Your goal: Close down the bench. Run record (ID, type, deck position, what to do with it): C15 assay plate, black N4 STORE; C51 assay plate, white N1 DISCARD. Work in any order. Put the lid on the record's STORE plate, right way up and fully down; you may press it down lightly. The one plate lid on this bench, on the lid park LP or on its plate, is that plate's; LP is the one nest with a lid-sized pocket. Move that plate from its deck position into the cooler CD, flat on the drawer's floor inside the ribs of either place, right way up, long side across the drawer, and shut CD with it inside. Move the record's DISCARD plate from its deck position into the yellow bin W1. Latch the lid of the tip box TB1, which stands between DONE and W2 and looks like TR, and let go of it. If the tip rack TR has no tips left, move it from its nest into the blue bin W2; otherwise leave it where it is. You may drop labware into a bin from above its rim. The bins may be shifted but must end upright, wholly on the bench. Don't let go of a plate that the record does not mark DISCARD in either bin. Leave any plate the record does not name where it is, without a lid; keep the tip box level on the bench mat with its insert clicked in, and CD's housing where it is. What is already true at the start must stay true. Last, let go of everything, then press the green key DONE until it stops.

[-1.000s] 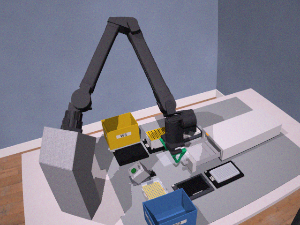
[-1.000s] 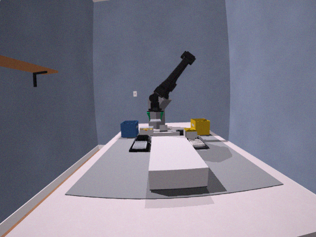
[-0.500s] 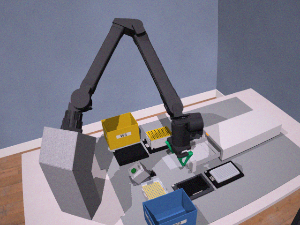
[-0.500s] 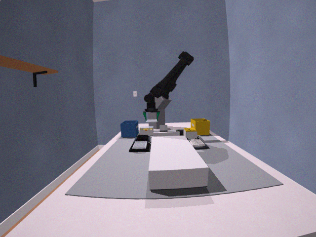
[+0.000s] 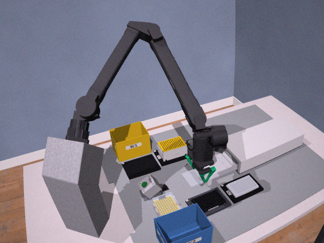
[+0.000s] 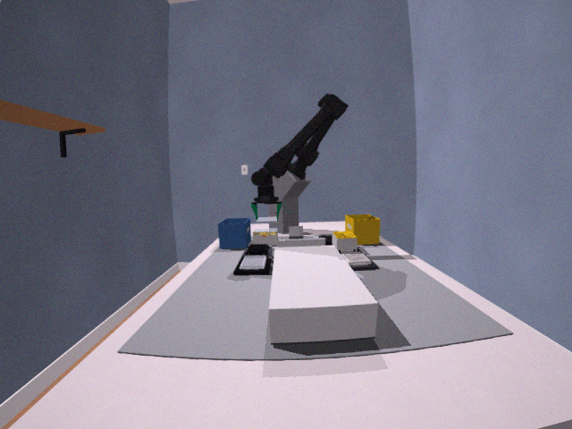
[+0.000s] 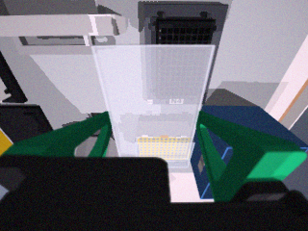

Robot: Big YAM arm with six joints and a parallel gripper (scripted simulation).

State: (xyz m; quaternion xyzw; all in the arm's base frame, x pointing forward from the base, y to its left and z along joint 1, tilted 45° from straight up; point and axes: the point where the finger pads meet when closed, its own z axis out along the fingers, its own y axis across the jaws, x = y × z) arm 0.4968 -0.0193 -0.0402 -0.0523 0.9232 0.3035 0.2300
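Right now my hand is 130 mm above the black plate, 40 mm to the left of it and 30 mm short of it. From my hand the other things lie so: tip box TB1: 150 mm behind, 110 mm below, 60 mm to the right; then clear plate lid: right at my hand; then green key DONE: 230 mm behind, 80 mm to the left, 80 mm below.
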